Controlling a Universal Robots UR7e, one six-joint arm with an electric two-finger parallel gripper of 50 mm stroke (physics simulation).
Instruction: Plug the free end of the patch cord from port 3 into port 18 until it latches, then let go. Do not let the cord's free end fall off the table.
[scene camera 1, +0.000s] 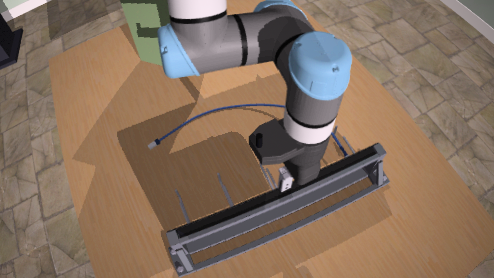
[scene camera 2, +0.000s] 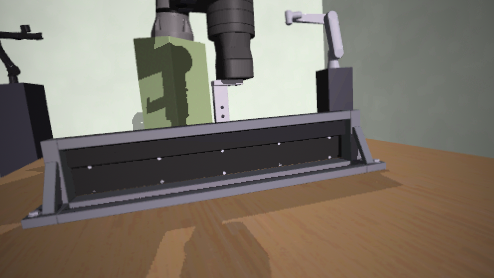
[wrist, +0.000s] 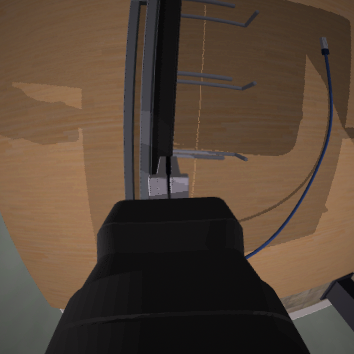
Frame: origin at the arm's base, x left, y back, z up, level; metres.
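Where they show: gripper, between the fingertips: (scene camera 1: 284, 186) (scene camera 2: 222, 121) (wrist: 168, 166); arm's base, origin of its link: (scene camera 2: 172, 40).
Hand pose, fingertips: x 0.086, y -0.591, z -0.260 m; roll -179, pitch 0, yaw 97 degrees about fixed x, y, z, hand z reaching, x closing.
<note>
Things, the pixels of their top centre, and the offset from my fingertips. "pt": a spot on its surface instead. Level surfaces: height alone.
- patch cord, a spot on its surface: (wrist: 331, 107) pt dx -0.125, dy +0.296, dz -0.095 m
- clear plug, centre of its top: (wrist: 327, 44) (scene camera 1: 153, 142) dx -0.237, dy +0.261, dz -0.089 m
- grey frame, a spot on its surface: (wrist: 148, 90) pt dx -0.070, dy -0.025, dz +0.000 m
- wooden table, height of its surface: dz -0.101 m
The patch cord (scene camera 1: 225, 106) (wrist: 331, 107) is blue and lies in an arc on the table. Its free end, a clear plug (scene camera 1: 153, 144) (wrist: 324, 45), lies on the table, well away from the gripper. The cord's other end meets the panel near its right end in scene camera 1. The long dark panel stands upright in a grey frame (scene camera 2: 200, 130) (wrist: 148, 90). Ports 3 and 18 cannot be made out. My gripper (scene camera 1: 286, 180) (wrist: 168, 166) is shut and empty, at the panel's top edge near mid-length. Its fingertips are partly hidden behind the frame in scene camera 2.
Thin grey bars (scene camera 1: 225, 190) (wrist: 212, 85) stick out from the panel on the cord's side. The frame's feet (scene camera 1: 181, 267) (scene camera 2: 37, 218) rest on the wooden table (scene camera 1: 110, 210). A green pedestal (scene camera 2: 172, 85) stands behind. Other arms on dark pedestals (scene camera 2: 335, 90) stand farther back.
</note>
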